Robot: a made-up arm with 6 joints.
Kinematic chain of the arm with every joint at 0, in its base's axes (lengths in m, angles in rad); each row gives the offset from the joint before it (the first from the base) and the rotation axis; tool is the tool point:
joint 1: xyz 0 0 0.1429 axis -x
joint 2: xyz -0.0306 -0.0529 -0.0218 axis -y
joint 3: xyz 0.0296 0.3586 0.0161 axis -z
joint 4: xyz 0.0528 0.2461 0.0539 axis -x
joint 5: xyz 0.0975 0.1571 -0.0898 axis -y
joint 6: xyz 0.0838 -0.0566 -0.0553 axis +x
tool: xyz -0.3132 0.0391 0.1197
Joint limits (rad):
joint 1: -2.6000..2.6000
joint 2: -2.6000..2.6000
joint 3: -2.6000..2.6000
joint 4: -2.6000..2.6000
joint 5: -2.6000..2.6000
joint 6: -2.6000..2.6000
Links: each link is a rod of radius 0.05 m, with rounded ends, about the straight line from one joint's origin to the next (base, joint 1, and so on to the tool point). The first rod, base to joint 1, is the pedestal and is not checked.
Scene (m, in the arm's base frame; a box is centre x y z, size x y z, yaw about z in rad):
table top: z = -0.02
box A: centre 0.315 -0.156 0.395 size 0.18 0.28 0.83 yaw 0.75
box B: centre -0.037 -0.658 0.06 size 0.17 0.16 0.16 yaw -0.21
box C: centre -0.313 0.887 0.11 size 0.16 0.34 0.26 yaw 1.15
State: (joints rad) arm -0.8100 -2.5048 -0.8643 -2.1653 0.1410 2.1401
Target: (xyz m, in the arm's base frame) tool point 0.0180 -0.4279 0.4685
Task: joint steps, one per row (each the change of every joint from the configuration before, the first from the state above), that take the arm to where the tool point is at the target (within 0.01 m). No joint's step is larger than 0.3 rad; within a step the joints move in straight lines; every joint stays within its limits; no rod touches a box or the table.
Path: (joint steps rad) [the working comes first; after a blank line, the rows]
Joints at the target: -2.4912 -2.1895 -0.1248 -2.3890 -0.7485 1.7772
Straight joint move there: touches box A.

1: -0.2311 0.0141 0.2408 -0.0071 -0.1672 -0.0135
2: -0.2311 0.0141 0.2408 -0.0071 -0.1673 -0.0135
3: -0.2311 0.0141 0.2408 -0.0071 -0.1672 -0.0136
4: -0.2311 0.0140 0.2407 -0.0071 -0.1672 -0.0135
5: -0.2311 0.0141 0.2408 -0.0071 -0.1672 -0.0135
6: -0.1586 -0.0414 -0.2555 -0.0045 -0.0081 -0.0173
7: -0.1586 -0.0414 -0.2554 -0.0046 -0.0081 -0.0173
8: -0.1587 -0.0414 -0.2555 -0.0045 -0.0080 -0.0173
9: -0.1586 -0.0414 -0.2555 -0.0046 -0.0081 -0.0173
10: 0.0544 0.2052 0.2787 -0.0850 -0.0106 -0.1130
11: 0.0544 0.2053 0.2788 -0.0850 -0.0105 -0.1131

